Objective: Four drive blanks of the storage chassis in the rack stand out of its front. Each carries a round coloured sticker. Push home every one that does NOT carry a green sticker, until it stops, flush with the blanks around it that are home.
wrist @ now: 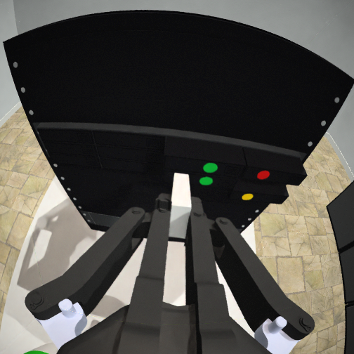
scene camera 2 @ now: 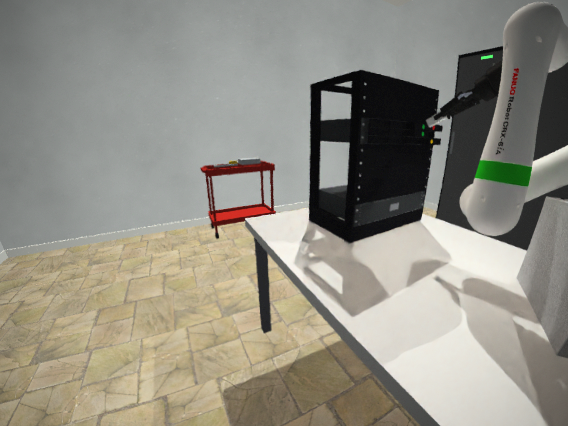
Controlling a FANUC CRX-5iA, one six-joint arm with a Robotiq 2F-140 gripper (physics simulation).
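Frame: origin at the arm's base, x ahead, y left, z up, level; millimetres.
Where they show: gripper, between the fingertips: (scene camera 2: 428, 123).
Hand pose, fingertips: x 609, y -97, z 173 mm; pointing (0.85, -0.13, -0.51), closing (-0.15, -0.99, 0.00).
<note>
Things, the pixels of their centre, and the offset from my fingertips. "spot": a spot on its surface instead. Level surfaces: height alone.
- table with the storage chassis, a spot on its surface: (scene camera 2: 390, 131) spot: dx +92, dy +114, dz -35 mm
- yellow sticker, middle of its body: (scene camera 2: 431, 141) dx +27, dy -122, dz -66 mm
- white table, height of its surface: dz -467 mm
The black rack (scene camera 2: 355, 150) (wrist: 150, 75) stands on the table with the storage chassis (scene camera 2: 390, 131) (wrist: 67, 142) across its upper part. At the chassis's right end, a blank with a red sticker (scene camera 2: 433, 128) (wrist: 263, 175) and, below it, one with a yellow sticker (scene camera 2: 432, 142) (wrist: 247, 197) stand out. Left of them are two protruding blanks with green stickers, the upper (scene camera 2: 423, 126) (wrist: 210, 167) and the lower (scene camera 2: 423, 134) (wrist: 206, 181). My gripper (scene camera 2: 430, 122) (wrist: 179, 186) is shut and empty, its pale tips left of the green stickers in the wrist view. Contact cannot be told.
The white table (scene camera 2: 410, 335) bears the rack. A grey block-like stand (scene camera 2: 550, 270) is at the right. A dark cabinet (scene camera 2: 467, 100) with a green light stands behind the arm. A red cart (scene camera 2: 240, 170) stands by the wall at the left.
</note>
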